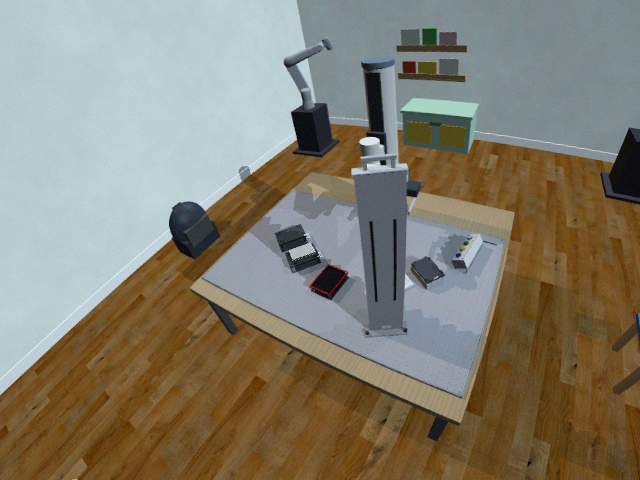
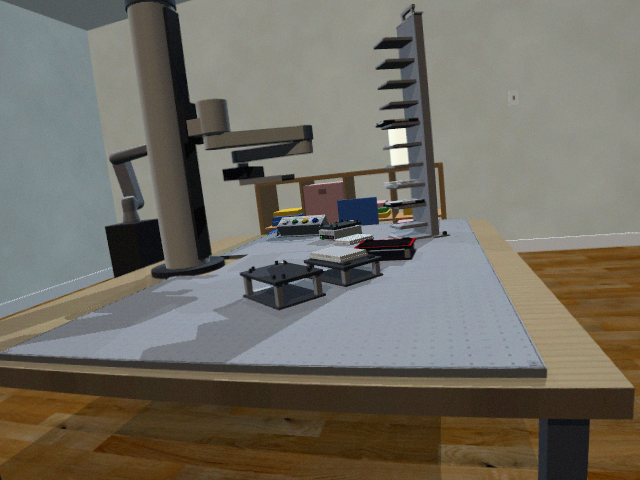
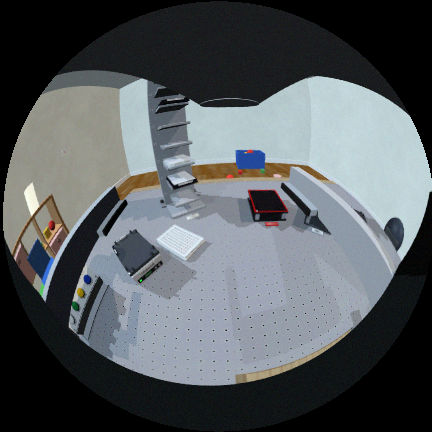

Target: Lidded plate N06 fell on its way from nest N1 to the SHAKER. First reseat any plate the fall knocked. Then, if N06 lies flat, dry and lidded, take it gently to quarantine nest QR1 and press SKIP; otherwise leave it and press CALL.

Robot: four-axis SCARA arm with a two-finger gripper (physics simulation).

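Where they show: gripper, fingertip midpoint: [image 2: 288, 177] [image 3: 198, 180]; arm's base at its link origin: [image 2: 189, 269].
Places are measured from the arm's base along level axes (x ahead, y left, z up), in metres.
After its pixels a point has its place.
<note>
My gripper [image 2: 266, 178] [image 3: 198, 180] {x 0.342, y 0.175, z 0.276 m} is open and empty, high above the mat. A white plate [image 1: 408, 283] {x 0.542, y 0.340, z 0.029 m} [image 2: 354, 239] {x 0.542, y 0.242, z 0.027 m} [image 3: 181, 242] {x 0.513, y 0.274, z 0.029 m}, apparently N06, lies flat on the mat beside the dark-topped shaker [image 1: 428, 270] {x 0.462, y 0.410, z 0.068 m} [image 2: 340, 230] {x 0.469, y 0.346, z 0.049 m} [image 3: 136, 250] {x 0.447, y 0.382, z 0.068 m}; its wells show, but I cannot tell if it is lidded or dry. The red-rimmed nest [image 1: 329, 280] {x 0.692, y -0.007, z 0.053 m} [image 2: 387, 244] {x 0.695, y -0.040, z 0.053 m} [image 3: 267, 201] {x 0.667, y -0.015, z 0.053 m}, apparently QR1, holds no plate. Another white plate [image 1: 302, 251] {x 0.595, y -0.230, z 0.079 m} [image 2: 338, 253] {x 0.603, y -0.266, z 0.079 m} rests on a dark nest; its exact seating is unclear. The button box [image 1: 467, 251] {x 0.294, y 0.555, z 0.093 m} [image 2: 301, 224] {x 0.258, y 0.510, z 0.066 m} [image 3: 86, 297] {x 0.268, y 0.508, z 0.064 m} has white, green, yellow and blue buttons; their labels are unreadable.
A tall grey shelf tower [image 1: 385, 248] {x 0.805, y 0.347, z 0.497 m} [image 2: 426, 155] {x 0.817, y 0.269, z 0.298 m} [image 3: 159, 135] {x 0.763, y 0.362, z 0.313 m} stands near the loose plate. White plates [image 2: 404, 183] {x 0.735, y 0.257, z 0.210 m} [image 3: 178, 161] {x 0.679, y 0.280, z 0.216 m} sit on its lower shelves. An empty dark nest [image 1: 292, 234] {x 0.495, y -0.373, z 0.071 m} [image 2: 281, 272] {x 0.506, y -0.403, z 0.071 m} stands beside the plate-bearing nest. The arm's column [image 2: 160, 139] {x 0.018, y -0.072, z 0.440 m} rises behind.
</note>
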